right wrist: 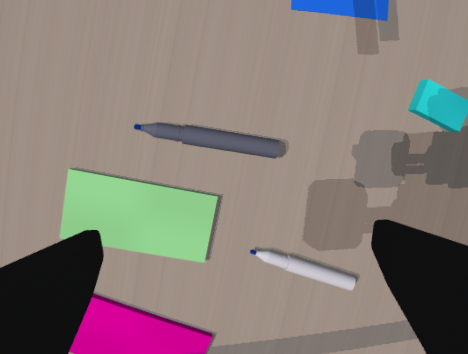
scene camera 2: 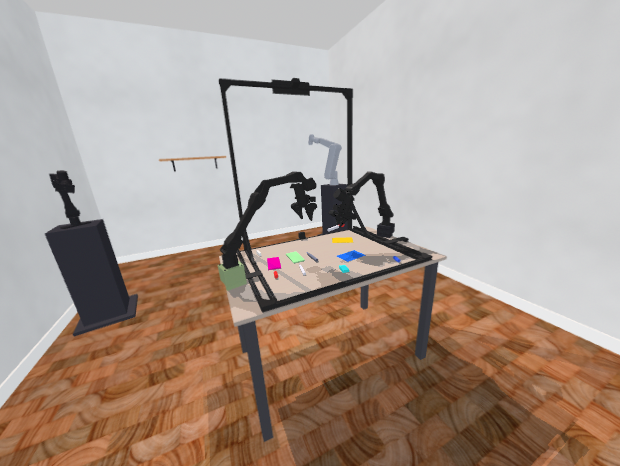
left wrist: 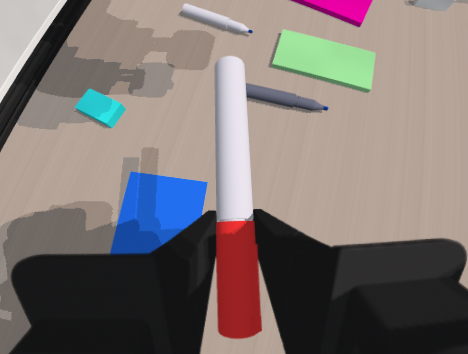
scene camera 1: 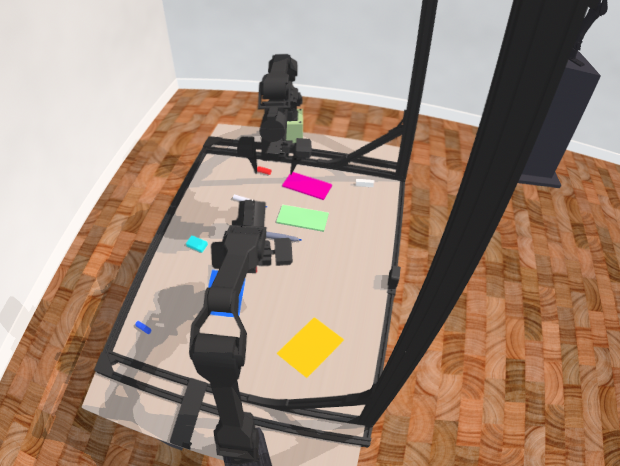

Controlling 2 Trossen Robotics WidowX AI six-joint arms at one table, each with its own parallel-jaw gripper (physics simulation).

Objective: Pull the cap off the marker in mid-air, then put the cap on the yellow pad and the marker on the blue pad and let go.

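Places are measured from the left arm's base along level axes (x ahead, y left, z up), in centimetres.
Pixels of known places: left gripper, fingertip midpoint: (scene camera 2: 338, 227) (left wrist: 234, 218); right gripper, fingertip midpoint: (right wrist: 238, 239) (scene camera 2: 306, 219) (scene camera 1: 273, 173); left arm's base at its link origin: (scene camera 2: 386, 224) (scene camera 1: 243, 450); right arm's base at its link origin: (scene camera 2: 230, 265) (scene camera 1: 289, 116).
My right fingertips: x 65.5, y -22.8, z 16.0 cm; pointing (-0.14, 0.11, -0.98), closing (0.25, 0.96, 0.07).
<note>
For each thing: its middle in the pictures, then the offset to it from my right fingertips.
- red cap at the middle of its body: (left wrist: 238, 273) (scene camera 2: 340, 225) dy +10.0, dx -21.3, dz -7.6 cm
- marker's white body at the middle of its body: (left wrist: 233, 176) (scene camera 2: 335, 227) dy +9.3, dx -16.7, dz -7.7 cm
- yellow pad at the middle of its body: (scene camera 1: 310, 346) (scene camera 2: 342, 240) dy +0.3, dx -39.4, dz -24.8 cm
- blue pad at the middle of its body: (left wrist: 156, 233) (scene camera 1: 224, 293) (scene camera 2: 351, 255) dy +19.5, dx -17.6, dz -24.8 cm
- dark marker at the middle of its body: (right wrist: 206, 138) (left wrist: 278, 97) (scene camera 1: 278, 236) dy +0.3, dx -2.3, dz -23.9 cm
- white pen at the middle of its body: (right wrist: 302, 268) (left wrist: 217, 20) dy +6.2, dx +14.1, dz -24.0 cm
- green block at the middle of its body: (right wrist: 138, 216) (left wrist: 324, 59) (scene camera 1: 302, 217) (scene camera 2: 294, 257) dy -8.6, dx +3.4, dz -24.4 cm
- magenta block at the middle of its body: (right wrist: 137, 341) (scene camera 1: 307, 185) (scene camera 2: 273, 263) dy -13.6, dx +16.8, dz -24.4 cm
- cyan block at the middle of its body: (right wrist: 439, 106) (left wrist: 100, 108) (scene camera 1: 196, 244) dy +25.6, dx +1.4, dz -24.1 cm
- small red piece at the middle of its body: (scene camera 1: 264, 170) dy -0.8, dx +27.2, dz -23.8 cm
- blue piece at the middle of its body: (scene camera 1: 143, 327) dy +45.3, dx -24.6, dz -23.8 cm
My left gripper (left wrist: 234, 218) (scene camera 2: 342, 219) is shut on the red cap (left wrist: 237, 280) (scene camera 2: 343, 225) of a marker in mid-air. The marker's white body (left wrist: 232, 140) (scene camera 2: 333, 227) points away from the fingers, joined to the cap. My right gripper (scene camera 1: 274, 171) (scene camera 2: 305, 216) (right wrist: 238, 239) is open and empty, high above the table and apart from the marker. The yellow pad (scene camera 1: 310, 346) (scene camera 2: 342, 240) lies flat at the lower right in scene camera 1. The blue pad (scene camera 1: 240, 296) (scene camera 2: 349, 256) (left wrist: 175, 200) (right wrist: 325, 6) is partly hidden by the left arm in scene camera 1.
A dark marker (left wrist: 272, 96) (right wrist: 230, 141), a white pen (left wrist: 207, 17) (right wrist: 320, 272), a green block (scene camera 1: 302, 217) (right wrist: 140, 215), a magenta block (scene camera 1: 306, 185) and a cyan block (scene camera 1: 196, 244) lie on the table. A small red piece (scene camera 1: 264, 170) and a blue piece (scene camera 1: 142, 327) lie near its edges.
</note>
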